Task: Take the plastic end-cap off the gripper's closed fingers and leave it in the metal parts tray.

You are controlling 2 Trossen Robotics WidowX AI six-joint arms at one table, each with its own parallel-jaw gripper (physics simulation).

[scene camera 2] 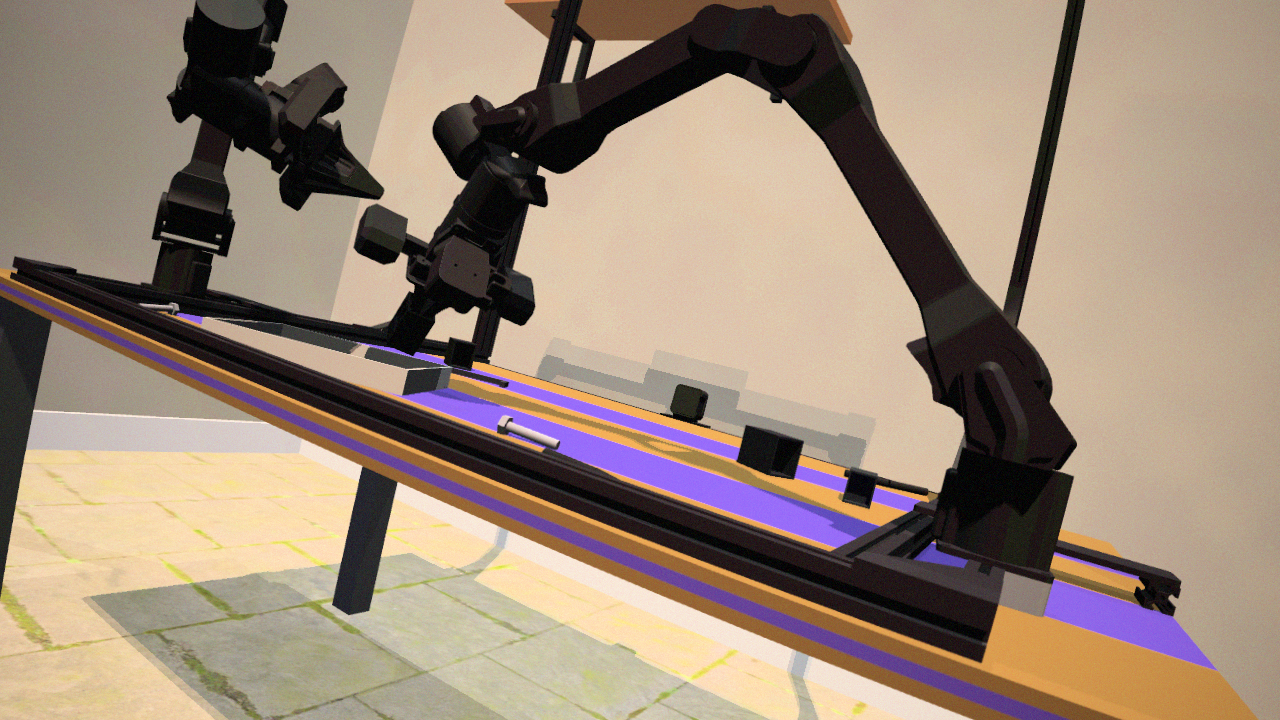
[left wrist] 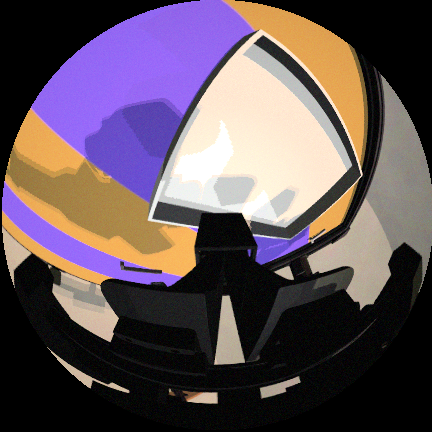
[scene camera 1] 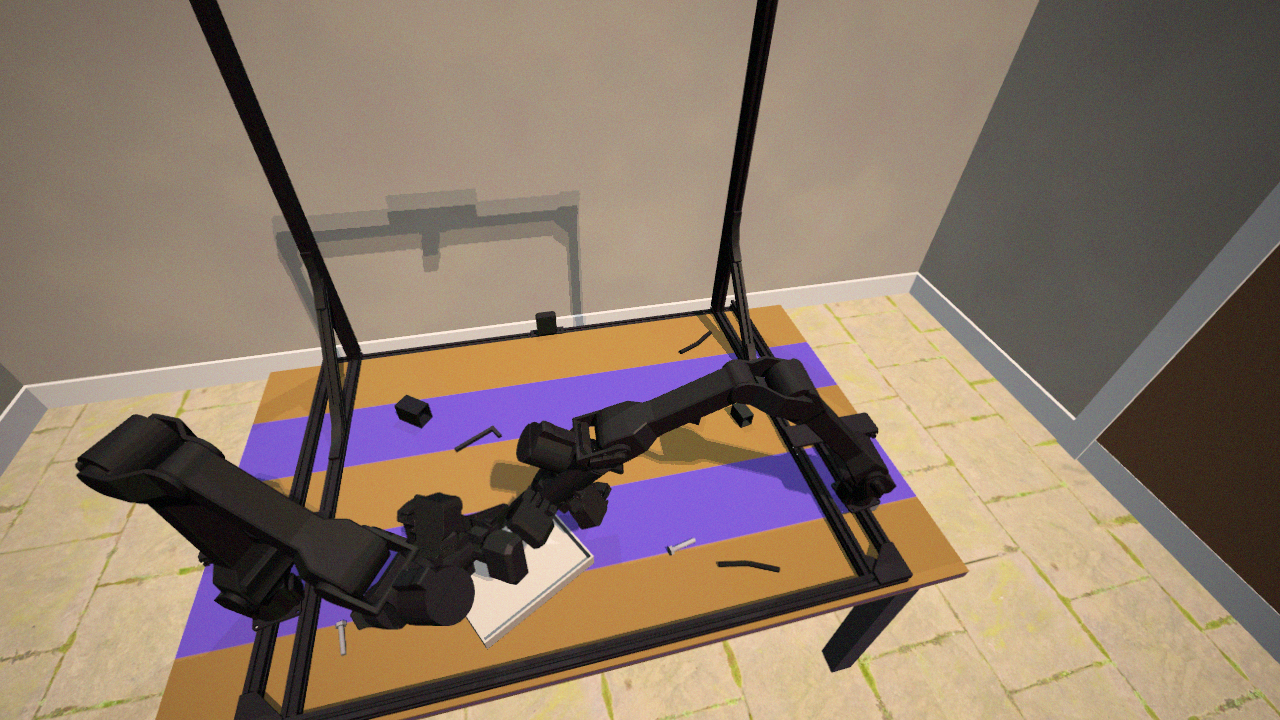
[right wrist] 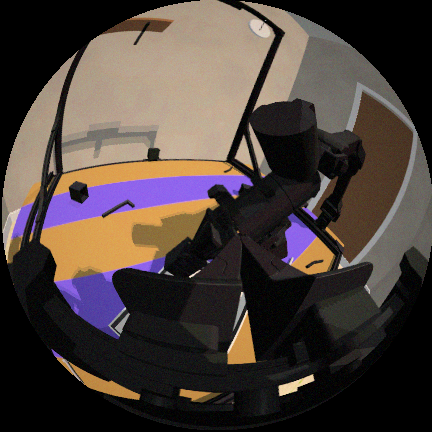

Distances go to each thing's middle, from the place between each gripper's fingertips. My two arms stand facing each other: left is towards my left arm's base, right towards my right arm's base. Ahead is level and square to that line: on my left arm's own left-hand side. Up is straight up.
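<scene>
The black plastic end-cap (scene camera 2: 407, 330) is right at my left hand. The metal parts tray (scene camera 2: 349, 361) is 70 mm ahead of my left hand, 20 mm to the right of it and 50 mm below it.
My right hand, meanwhile, is 7 cm past the end-cap, 1 cm to the right of it and 12 cm above it. And the tray is 1 cm to the right of my right hand and 17 cm below it.
</scene>
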